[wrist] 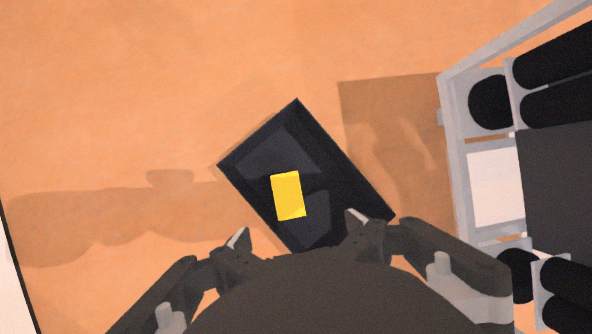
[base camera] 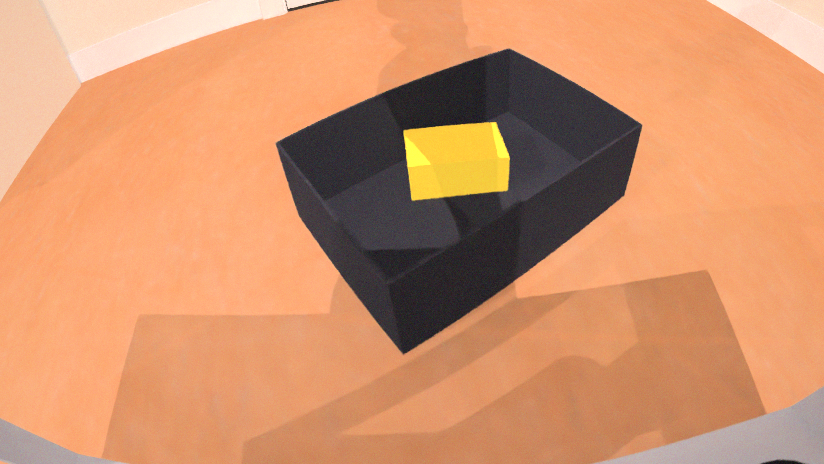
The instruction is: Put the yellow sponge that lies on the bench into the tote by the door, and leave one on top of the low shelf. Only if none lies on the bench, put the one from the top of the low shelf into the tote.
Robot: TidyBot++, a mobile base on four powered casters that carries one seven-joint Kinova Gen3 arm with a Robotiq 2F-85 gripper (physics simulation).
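A yellow sponge (base camera: 458, 164) (wrist: 288, 196) lies inside the dark tote (base camera: 455, 288) (wrist: 345, 165), on its floor near the middle. The tote stands on the orange floor in front of the base. My gripper (wrist: 298, 228) is open and empty, high above the tote in the wrist view, with its fingers wide apart and away from the sponge. The gripper does not show in the base camera view. The bench and the low shelf do not show in either view.
The robot's base (wrist: 452, 165) is at the right of the wrist view, close to the tote. White skirting (base camera: 167, 43) runs along the walls at the back left and back right (base camera: 766, 28). Shadows fall across the floor around the tote.
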